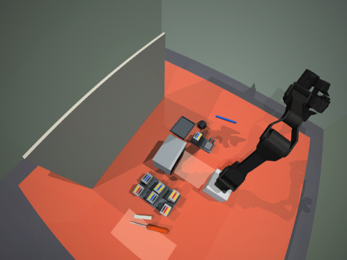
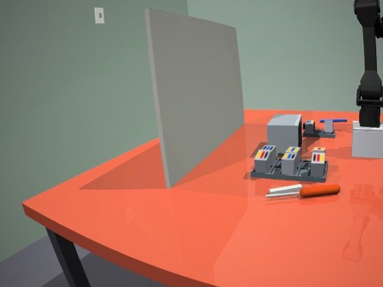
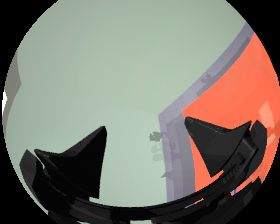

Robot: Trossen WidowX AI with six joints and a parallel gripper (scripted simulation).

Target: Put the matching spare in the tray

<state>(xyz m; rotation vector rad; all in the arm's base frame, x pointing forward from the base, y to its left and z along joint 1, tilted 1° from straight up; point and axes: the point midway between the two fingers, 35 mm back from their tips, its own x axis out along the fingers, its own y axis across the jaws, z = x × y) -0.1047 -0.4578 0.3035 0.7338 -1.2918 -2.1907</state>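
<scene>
Now: the grey spare 38 cm ahead of my gripper tip, 36 cm to the left of it and 34 cm below it. Also, from my gripper tip: blue pen 34 cm ahead, 11 cm to the left, 38 cm below; black disc 42 cm ahead, 26 cm to the left, 37 cm below; dark holder 34 cm ahead, 35 cm to the left, 37 cm below.
</scene>
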